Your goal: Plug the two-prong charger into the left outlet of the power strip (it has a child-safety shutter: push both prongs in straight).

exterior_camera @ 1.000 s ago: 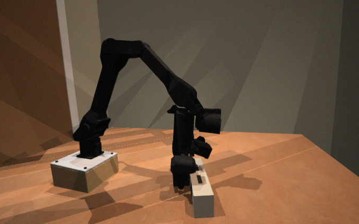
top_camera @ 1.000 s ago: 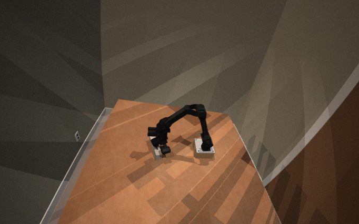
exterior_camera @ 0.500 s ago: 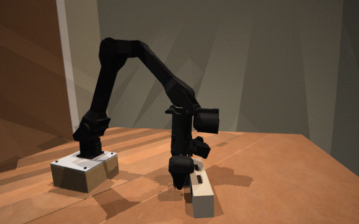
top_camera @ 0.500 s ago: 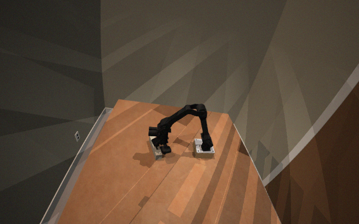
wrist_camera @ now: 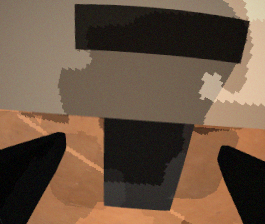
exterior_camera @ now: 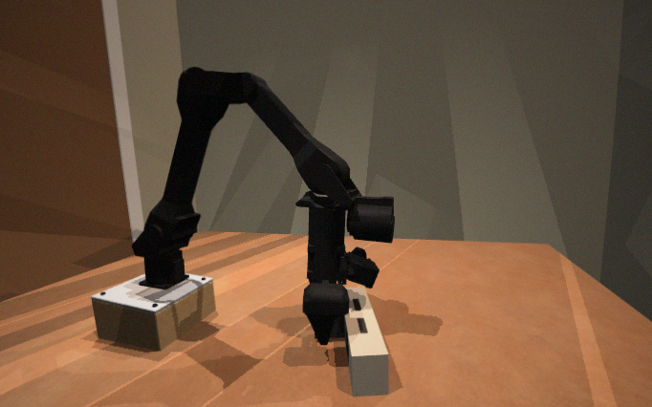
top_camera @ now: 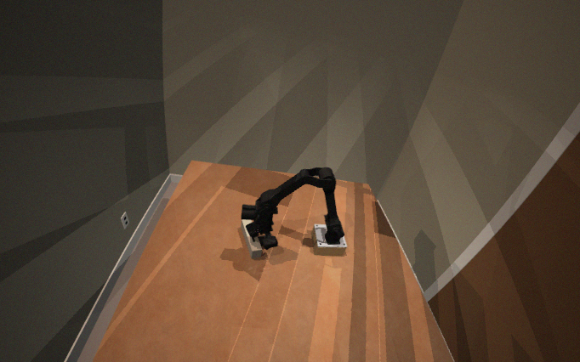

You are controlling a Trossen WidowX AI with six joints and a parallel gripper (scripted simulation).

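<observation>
My gripper tip is now 20 mm short of the black two-prong charger, 10 mm to the right of it and 10 mm below it.
</observation>
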